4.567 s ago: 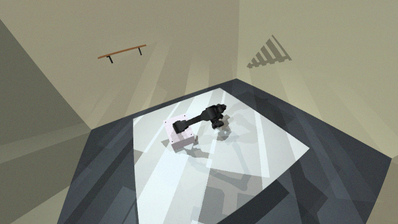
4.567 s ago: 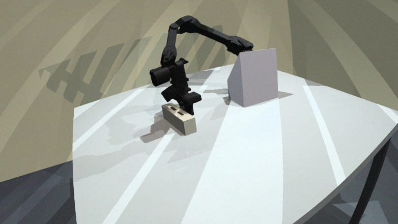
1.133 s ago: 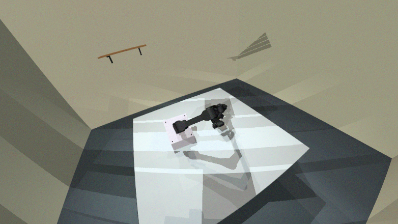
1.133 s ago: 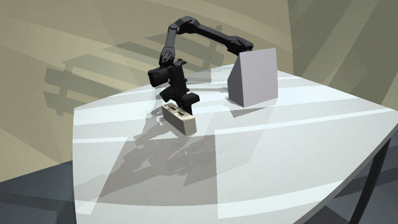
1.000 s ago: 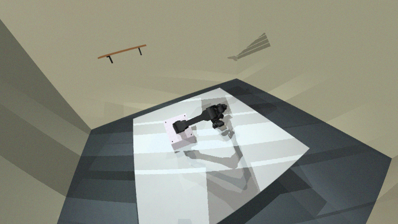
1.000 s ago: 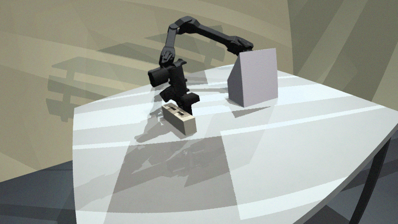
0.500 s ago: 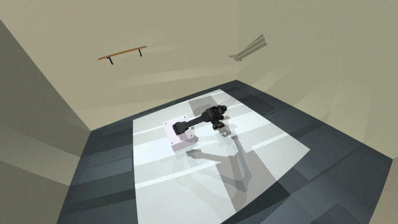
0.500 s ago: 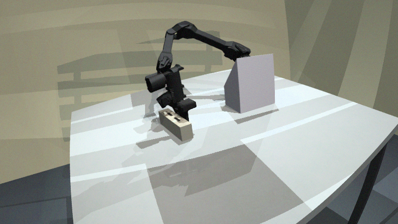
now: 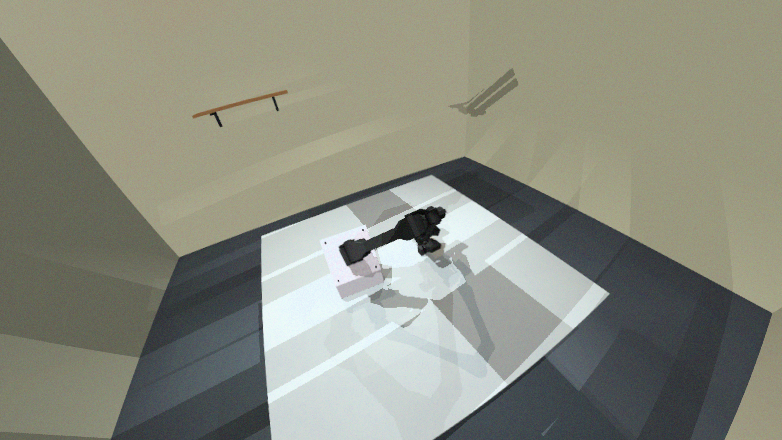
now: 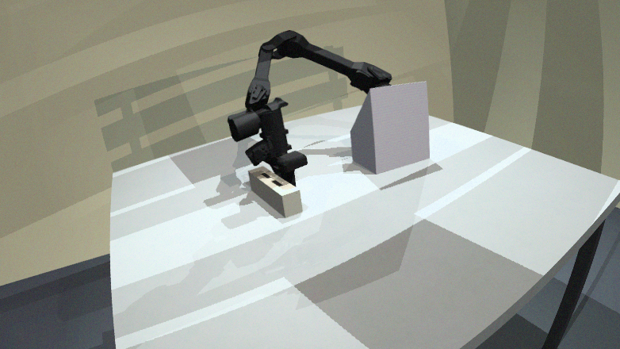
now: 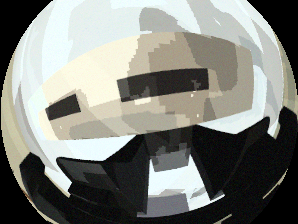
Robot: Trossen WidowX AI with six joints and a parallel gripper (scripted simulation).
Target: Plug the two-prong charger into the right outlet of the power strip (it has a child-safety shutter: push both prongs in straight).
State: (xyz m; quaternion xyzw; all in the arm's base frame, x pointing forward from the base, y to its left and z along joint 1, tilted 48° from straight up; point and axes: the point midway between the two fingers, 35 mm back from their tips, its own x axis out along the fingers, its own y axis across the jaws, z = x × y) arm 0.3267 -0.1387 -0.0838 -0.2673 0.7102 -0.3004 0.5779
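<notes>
Now: gripper tip 20 mm short of the black two-prong charger and 10 mm below it.
</notes>
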